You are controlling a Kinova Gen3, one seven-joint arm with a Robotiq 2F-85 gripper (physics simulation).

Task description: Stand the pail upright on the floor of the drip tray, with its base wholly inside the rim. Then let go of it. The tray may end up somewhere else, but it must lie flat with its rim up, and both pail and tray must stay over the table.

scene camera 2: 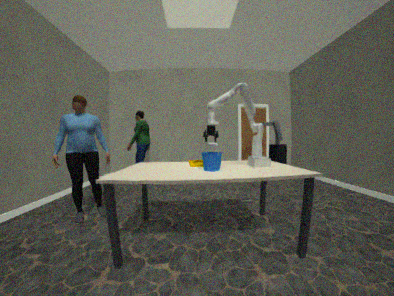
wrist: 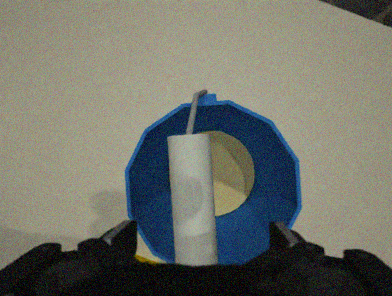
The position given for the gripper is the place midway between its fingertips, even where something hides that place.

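Note:
The wrist view shows a white handle grip (wrist: pixel 190 162) together with the gripper (wrist: pixel 201 235).

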